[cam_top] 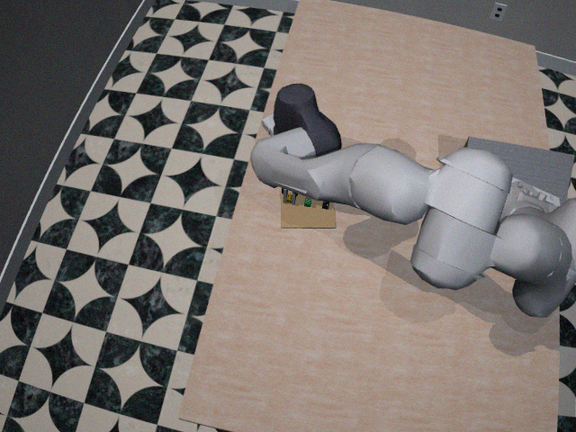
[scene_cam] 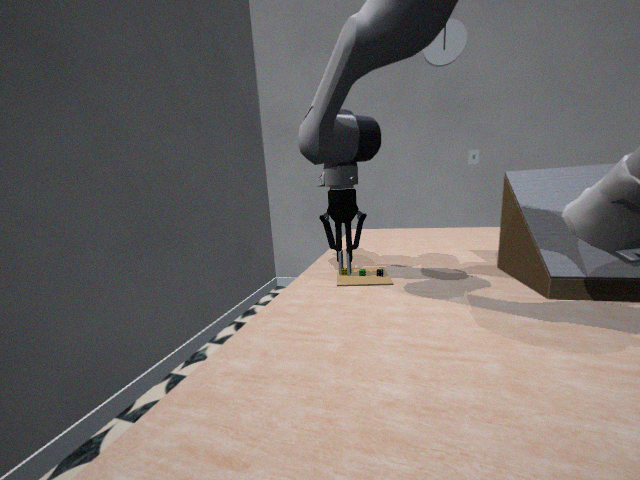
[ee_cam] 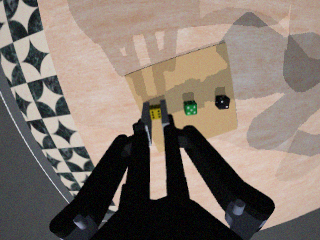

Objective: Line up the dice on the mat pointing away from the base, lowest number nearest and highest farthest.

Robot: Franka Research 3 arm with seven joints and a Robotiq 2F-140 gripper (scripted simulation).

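The yellow die is 3 cm below my hand. From my hand the other things lie so: green die: 5 cm behind, 3 cm below; tan mat: 5 cm behind, 4 cm below; black die: 10 cm behind, 3 cm below.
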